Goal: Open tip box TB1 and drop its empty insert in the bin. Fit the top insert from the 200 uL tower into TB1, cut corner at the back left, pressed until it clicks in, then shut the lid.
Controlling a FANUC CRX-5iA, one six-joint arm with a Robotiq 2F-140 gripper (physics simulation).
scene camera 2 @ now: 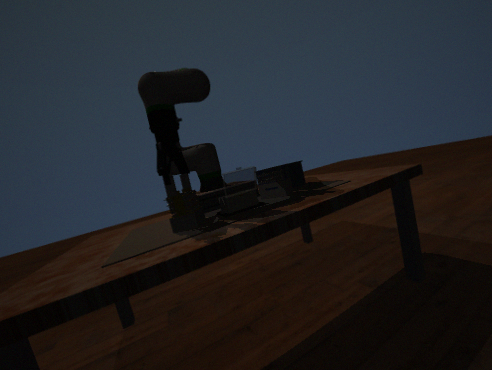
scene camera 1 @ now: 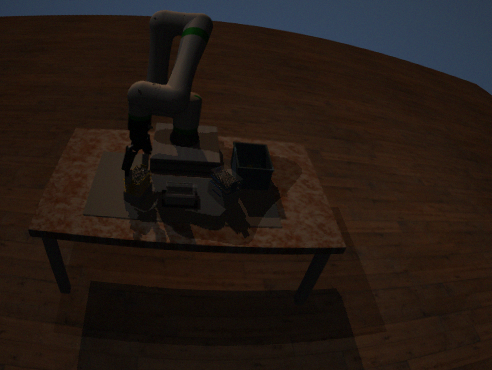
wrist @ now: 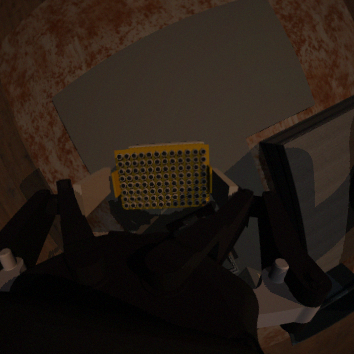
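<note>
The yellow 200 uL tower (scene camera 1: 137, 185) (scene camera 2: 186, 206) stands at the left of the mat. Its top insert (wrist: 162, 177), full of round tip holes, shows in the wrist view. My gripper (scene camera 1: 136, 169) (scene camera 2: 179, 191) (wrist: 159, 179) is open, with its pale fingertips at either side of that insert's short sides; the log-dark views do not show whether they touch it. Tip box TB1 (scene camera 1: 180, 201) (scene camera 2: 240, 201) stands right of the tower, its clear lid (scene camera 2: 241, 175) raised at the back. The bin (scene camera 1: 261, 177) stands at the back right; a faint yellowish patch shows inside. The cut corner is not discernible.
A second tower (scene camera 1: 226, 180) (scene camera 2: 275, 189) with a blue-grey look stands between TB1 and the bin. The robot's base plinth (scene camera 1: 185, 156) is behind TB1. The grey mat (scene camera 1: 102, 192) (scene camera 2: 140, 245) (wrist: 200, 75) lies under the boxes. Light is dim, with shadows across the mat.
</note>
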